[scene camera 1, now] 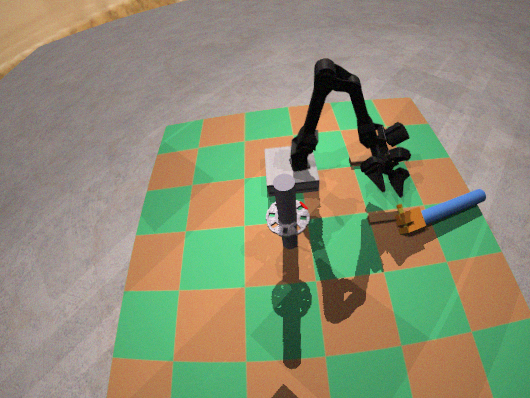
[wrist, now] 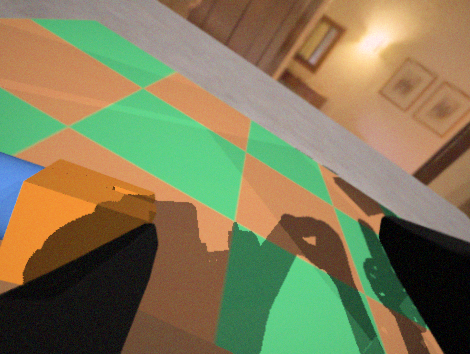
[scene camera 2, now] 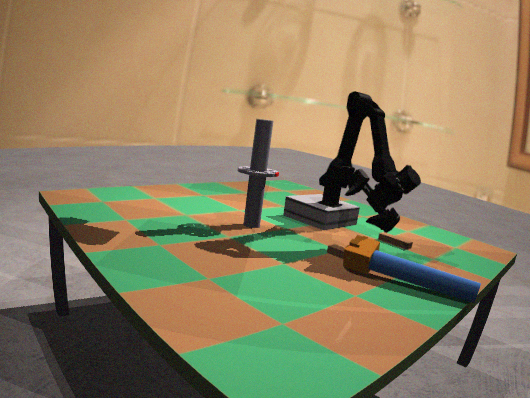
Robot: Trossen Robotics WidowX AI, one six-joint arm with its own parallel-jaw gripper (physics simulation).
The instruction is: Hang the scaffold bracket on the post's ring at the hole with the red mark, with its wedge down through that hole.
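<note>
The scaffold bracket's orange head (scene camera 1: 416,225) (scene camera 2: 357,258) (wrist: 45,210) lies low over the table, with its blue tube (scene camera 1: 455,206) (scene camera 2: 425,275) (wrist: 12,192) reaching outward to the right in both scene views. A small yellow wedge (scene camera 1: 400,209) stands up at the head's end in scene camera 1. My gripper (scene camera 1: 392,193) (scene camera 2: 358,207) (wrist: 267,230) is open and empty, tilted, above and beside the head. The dark upright post (scene camera 1: 286,202) (scene camera 2: 255,200) carries a pale holed ring (scene camera 1: 288,233) (scene camera 2: 243,170). Its red mark (scene camera 1: 303,205) (scene camera 2: 276,174) faces the arm's side.
A brown block (scene camera 1: 381,217) (scene camera 2: 336,250) is at the bracket head, partly hidden by it. Another brown block (scene camera 1: 355,163) (scene camera 2: 395,241) lies behind it, towards the arm's side. The arm's grey base (scene camera 1: 278,165) (scene camera 2: 300,210) stands close behind the post in scene camera 1.
</note>
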